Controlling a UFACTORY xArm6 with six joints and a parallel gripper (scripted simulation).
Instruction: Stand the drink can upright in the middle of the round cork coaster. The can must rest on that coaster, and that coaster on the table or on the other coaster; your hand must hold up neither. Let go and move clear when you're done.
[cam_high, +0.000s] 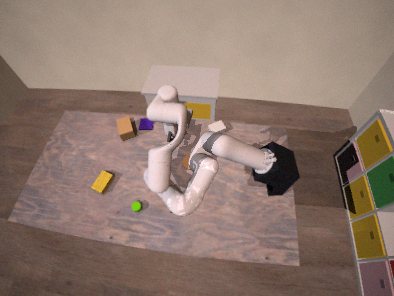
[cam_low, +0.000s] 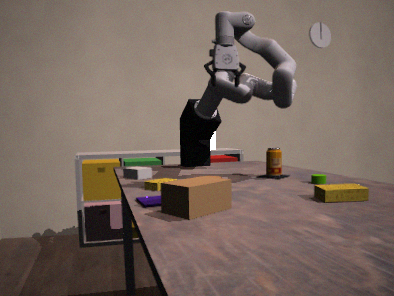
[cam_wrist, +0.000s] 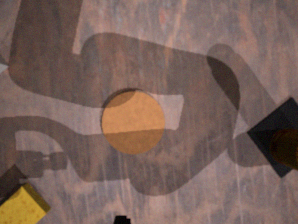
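My gripper is now 31 cm above the drink can, 20 cm to the right of it and 5 cm past it. Also, from my hand: black coaster (38 cm below, 20 cm to the left, 6 cm behind); then green cylinder (36 cm below, 33 cm to the left, 12 cm ahead); then round cork coaster (38 cm below, 7 cm to the right, 3 cm behind).
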